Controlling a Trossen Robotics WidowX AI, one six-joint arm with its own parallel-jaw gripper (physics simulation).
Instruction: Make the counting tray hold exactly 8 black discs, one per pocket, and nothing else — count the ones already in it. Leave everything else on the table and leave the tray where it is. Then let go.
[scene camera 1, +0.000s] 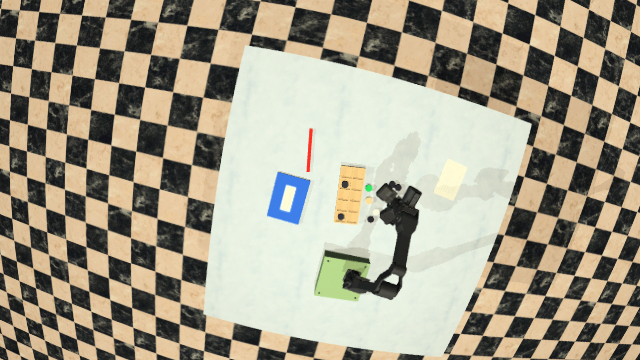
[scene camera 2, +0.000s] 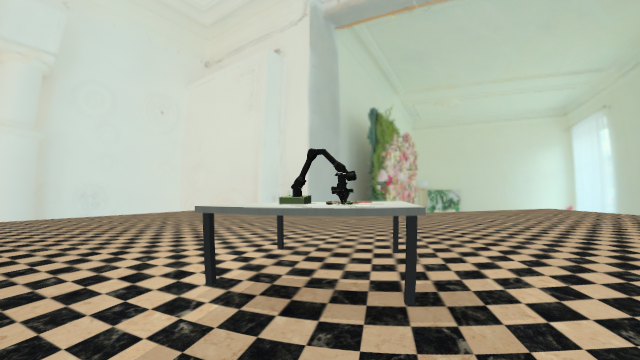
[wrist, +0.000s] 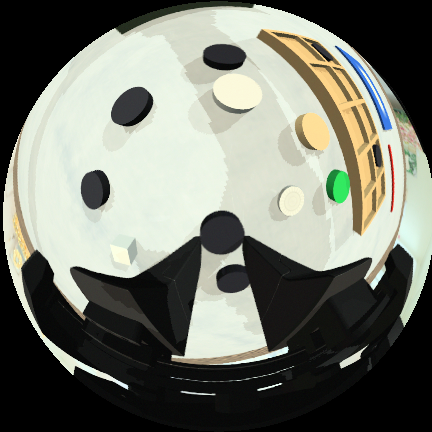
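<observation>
The wooden counting tray (scene camera 1: 356, 172) (wrist: 356, 190) shows black discs in two pockets, a near one (scene camera 1: 341, 216) (wrist: 321, 51) and a far one (scene camera 1: 345, 184) (wrist: 377, 156). My gripper (scene camera 2: 343, 201) (wrist: 221, 241) is low at the table, right of the tray in scene camera 1, shut on a black disc (wrist: 222, 232) between its fingertips. Another black disc (wrist: 233, 278) lies just beyond, partly behind the right finger. Three loose black discs (wrist: 224, 56) (wrist: 132, 106) (wrist: 95, 189) lie apart on the table. The arm hides some discs in scene camera 1.
Near the tray lie a green disc (scene camera 1: 368, 188) (wrist: 338, 186), a tan disc (scene camera 1: 368, 200) (wrist: 313, 131), a large cream disc (wrist: 237, 92) and a small one (wrist: 291, 200). A pale cube (wrist: 123, 251), blue frame (scene camera 1: 274, 200), red stick (scene camera 1: 309, 150) and cream sheet (scene camera 1: 450, 180) are also there.
</observation>
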